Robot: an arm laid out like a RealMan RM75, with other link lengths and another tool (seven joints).
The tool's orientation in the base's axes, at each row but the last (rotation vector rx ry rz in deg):
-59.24, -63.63, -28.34
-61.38, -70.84, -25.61
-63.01, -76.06, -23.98
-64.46, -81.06, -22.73
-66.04, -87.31, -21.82
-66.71, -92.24, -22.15
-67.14, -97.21, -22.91
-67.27, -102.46, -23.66
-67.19, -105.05, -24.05
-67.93, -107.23, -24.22
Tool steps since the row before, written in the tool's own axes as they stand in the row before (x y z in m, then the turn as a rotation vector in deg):
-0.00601, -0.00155, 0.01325, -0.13, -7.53, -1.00
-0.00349, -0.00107, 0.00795, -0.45, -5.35, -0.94
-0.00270, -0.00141, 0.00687, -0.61, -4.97, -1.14
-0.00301, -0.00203, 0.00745, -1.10, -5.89, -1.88
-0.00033, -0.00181, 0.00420, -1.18, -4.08, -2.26
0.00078, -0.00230, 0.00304, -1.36, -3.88, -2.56
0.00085, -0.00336, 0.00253, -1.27, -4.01, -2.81
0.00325, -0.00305, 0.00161, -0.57, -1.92, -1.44
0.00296, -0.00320, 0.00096, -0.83, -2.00, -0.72
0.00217, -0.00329, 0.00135, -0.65, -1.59, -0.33
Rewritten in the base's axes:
-0.01012, 0.00986, -0.00379, -5.38, -4.44, 3.02
-0.00623, 0.00530, -0.00311, -3.81, -3.44, 1.83
-0.00564, 0.00408, -0.00282, -3.44, -3.48, 1.56
-0.00645, 0.00379, -0.00357, -3.85, -4.68, 1.63
-0.00390, 0.00219, -0.00100, -2.17, -4.16, 1.06
-0.00357, 0.00153, 0.00020, -1.84, -4.37, 0.96
-0.00422, 0.00064, 0.00043, -1.82, -4.57, 1.18
-0.00379, 0.00137, 0.00249, -0.83, -2.23, 0.65
-0.00366, 0.00069, 0.00246, -1.22, -1.93, 0.05
-0.00386, 0.00051, 0.00147, -1.09, -1.37, -0.09

